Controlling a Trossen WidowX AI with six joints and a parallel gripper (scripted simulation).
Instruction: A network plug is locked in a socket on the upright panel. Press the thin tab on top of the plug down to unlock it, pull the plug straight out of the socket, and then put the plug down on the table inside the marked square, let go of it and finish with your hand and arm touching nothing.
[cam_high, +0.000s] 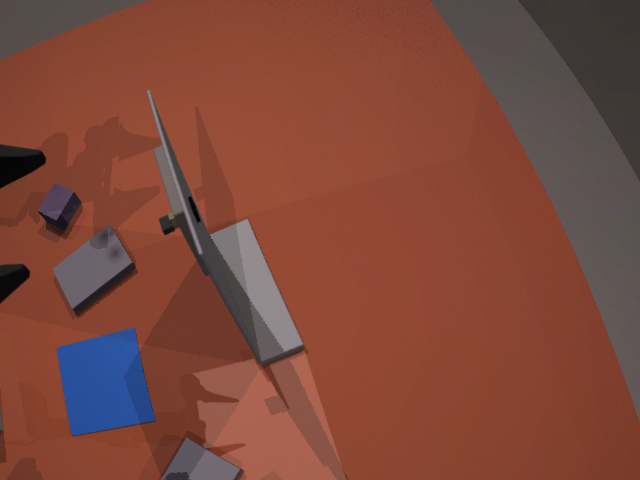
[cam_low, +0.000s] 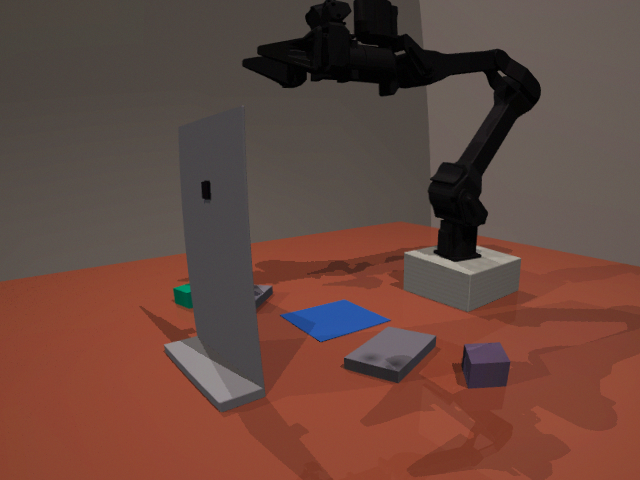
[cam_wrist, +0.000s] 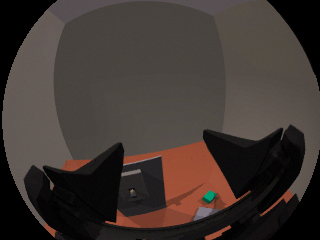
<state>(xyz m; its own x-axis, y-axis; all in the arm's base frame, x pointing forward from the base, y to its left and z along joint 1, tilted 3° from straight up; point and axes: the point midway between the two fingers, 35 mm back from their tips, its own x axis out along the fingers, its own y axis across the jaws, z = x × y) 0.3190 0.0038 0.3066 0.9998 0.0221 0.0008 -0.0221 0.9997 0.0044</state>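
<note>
The network plug lies 60 mm ahead of my gripper tip, 80 mm to the left of it and 170 mm below it. The rest, counted from my gripper tip: green block 90 mm ahead, 180 mm to the right, 360 mm below; then grey upright panel 70 mm ahead, 80 mm to the left, 250 mm below; then blue marked square 110 mm behind, 10 mm to the right, 370 mm below.
</note>
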